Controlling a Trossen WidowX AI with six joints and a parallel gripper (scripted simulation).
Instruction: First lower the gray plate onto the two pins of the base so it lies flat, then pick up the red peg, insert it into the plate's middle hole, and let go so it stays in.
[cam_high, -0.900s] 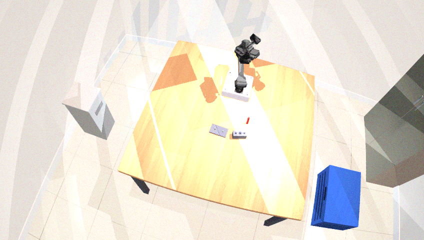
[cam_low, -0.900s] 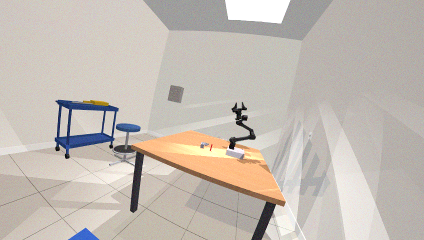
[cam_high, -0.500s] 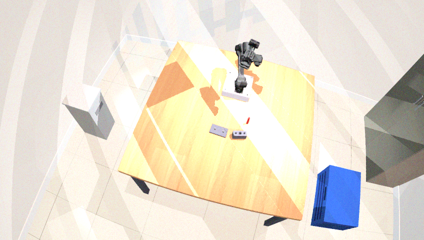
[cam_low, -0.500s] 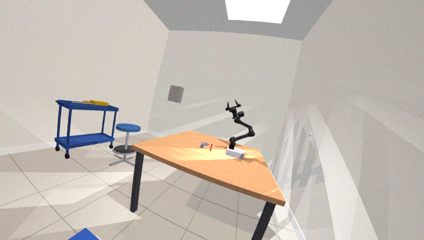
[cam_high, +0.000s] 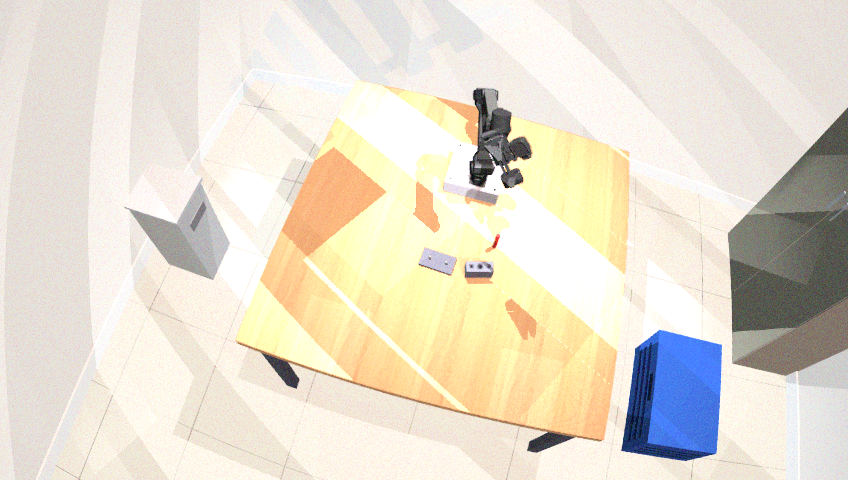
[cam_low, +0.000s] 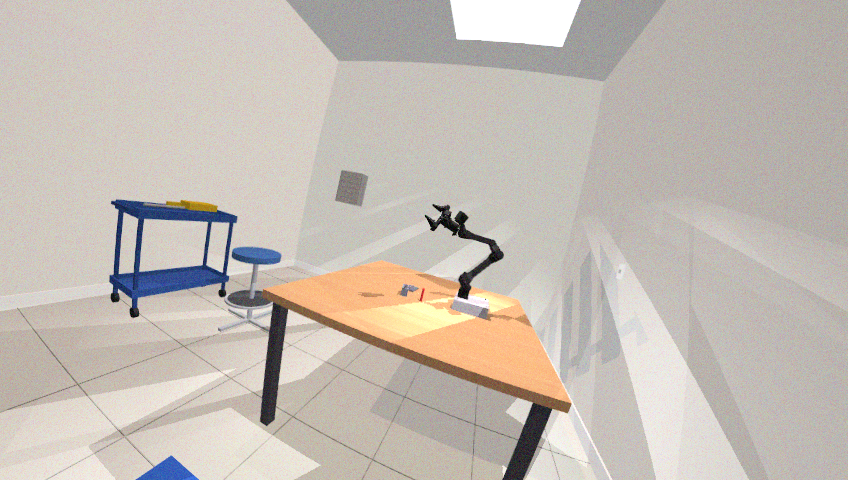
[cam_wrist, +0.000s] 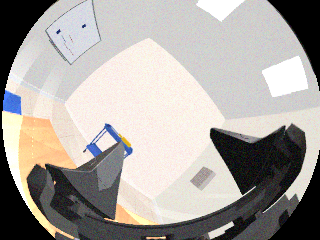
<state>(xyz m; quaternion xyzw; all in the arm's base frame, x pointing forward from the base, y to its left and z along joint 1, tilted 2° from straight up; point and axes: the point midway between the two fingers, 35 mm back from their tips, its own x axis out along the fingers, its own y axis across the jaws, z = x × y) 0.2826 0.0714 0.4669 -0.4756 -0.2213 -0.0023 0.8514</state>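
Right now my gripper tip is 3 cm short of the gray plate, 1 cm to the right of it and 50 cm above it. Also, from my gripper tip: gray base (2 cm ahead, 14 cm to the right, 53 cm below); then red peg (9 cm behind, 5 cm to the left, 50 cm below).
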